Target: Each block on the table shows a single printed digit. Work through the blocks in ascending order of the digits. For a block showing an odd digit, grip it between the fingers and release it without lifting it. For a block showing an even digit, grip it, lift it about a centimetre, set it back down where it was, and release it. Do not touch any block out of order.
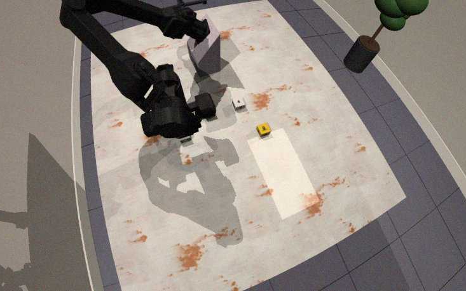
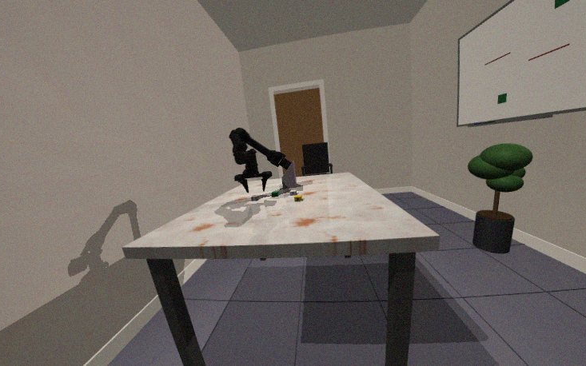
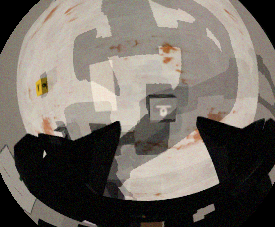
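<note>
The grey block is 1 cm ahead of my gripper tip, 1 cm to the right of it and 3 cm below it. The rest, counted from my gripper tip: white block: 6 cm behind, 19 cm to the left, 3 cm below; green block: 6 cm behind, 8 cm to the left, 3 cm below; yellow block: 5 cm ahead, 23 cm to the left, 3 cm below.
</note>
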